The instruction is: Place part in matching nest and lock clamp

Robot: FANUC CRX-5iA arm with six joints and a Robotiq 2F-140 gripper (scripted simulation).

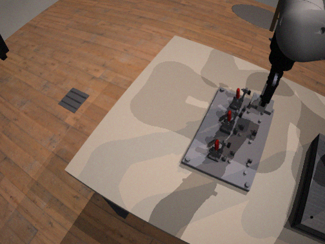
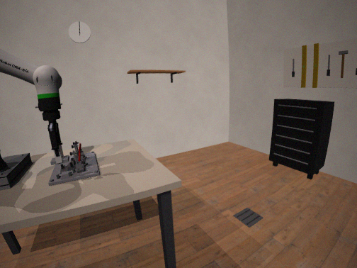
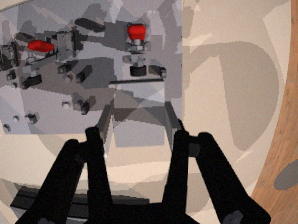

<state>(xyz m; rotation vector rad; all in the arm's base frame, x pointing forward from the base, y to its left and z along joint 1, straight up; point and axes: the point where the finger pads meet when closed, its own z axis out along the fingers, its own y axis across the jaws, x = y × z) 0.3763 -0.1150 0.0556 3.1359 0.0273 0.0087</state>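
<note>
Right now my hand is 3 cm above the part. Also, from my hand: grey fixture plate (5 cm ahead, 11 cm to the left, 11 cm below).
</note>
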